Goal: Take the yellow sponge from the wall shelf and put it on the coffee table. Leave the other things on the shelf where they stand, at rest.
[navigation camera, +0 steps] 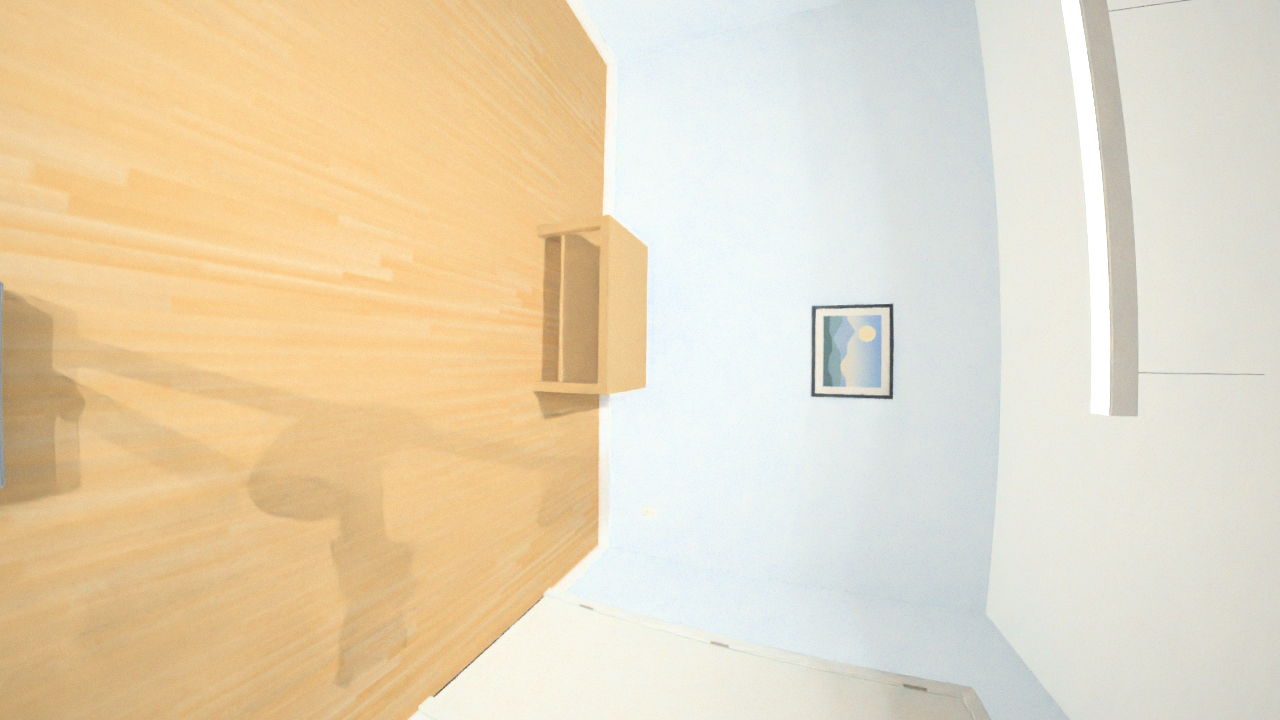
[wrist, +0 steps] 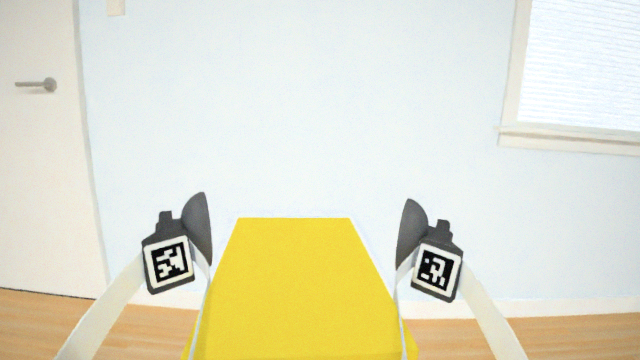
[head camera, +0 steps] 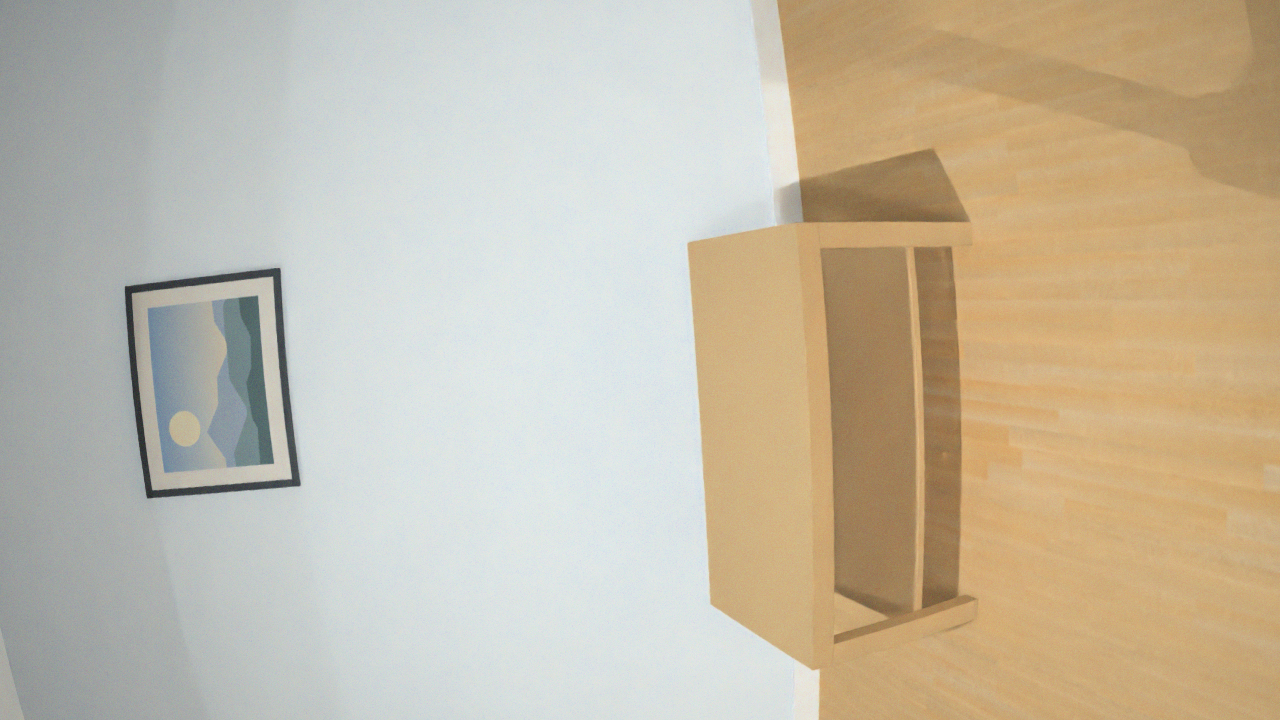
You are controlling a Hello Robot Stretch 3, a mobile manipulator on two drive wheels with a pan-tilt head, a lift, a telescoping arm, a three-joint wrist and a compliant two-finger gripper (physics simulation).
In view: my gripper (wrist: 305, 220), a yellow sponge (wrist: 281, 281), a wooden coffee table (head camera: 807, 338), a framed landscape picture (head camera: 208, 364) and a window (wrist: 565, 86).
The wooden coffee table shows as well in the navigation camera view (navigation camera: 603, 291). The framed landscape picture shows as well in the navigation camera view (navigation camera: 852, 345). The navigation camera view misses the yellow sponge: it is out of frame. The head camera view misses the yellow sponge: it is out of frame.
